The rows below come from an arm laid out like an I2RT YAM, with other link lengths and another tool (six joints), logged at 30 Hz.
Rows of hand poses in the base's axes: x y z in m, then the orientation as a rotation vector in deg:
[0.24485 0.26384 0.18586 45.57 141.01 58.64]
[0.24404 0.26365 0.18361 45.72 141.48 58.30]
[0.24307 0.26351 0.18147 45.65 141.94 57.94]
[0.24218 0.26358 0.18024 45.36 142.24 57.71]
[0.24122 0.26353 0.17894 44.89 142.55 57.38]
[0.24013 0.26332 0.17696 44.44 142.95 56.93]
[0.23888 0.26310 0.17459 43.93 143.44 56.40]
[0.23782 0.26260 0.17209 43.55 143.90 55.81]
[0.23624 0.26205 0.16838 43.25 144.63 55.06]
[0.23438 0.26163 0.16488 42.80 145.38 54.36]
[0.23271 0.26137 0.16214 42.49 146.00 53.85]
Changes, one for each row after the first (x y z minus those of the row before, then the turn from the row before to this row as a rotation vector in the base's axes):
[-0.00081 -0.00019 -0.00225 -0.23 0.42 0.07]
[-0.00097 -0.00014 -0.00214 -0.28 0.31 0.17]
[-0.00089 0.00007 -0.00123 -0.23 0.09 0.24]
[-0.00096 -0.00005 -0.00130 -0.33 0.00 0.32]
[-0.00109 -0.00021 -0.00198 -0.42 0.08 0.32]
[-0.00125 -0.00022 -0.00237 -0.48 0.12 0.38]
[-0.00106 -0.00050 -0.00250 -0.50 0.16 0.28]
[-0.00158 -0.00055 -0.00371 -0.60 0.41 0.33]
[-0.00186 -0.00042 -0.00350 -0.59 0.36 0.43]
[-0.00167 -0.00026 -0.00274 -0.43 0.34 0.34]

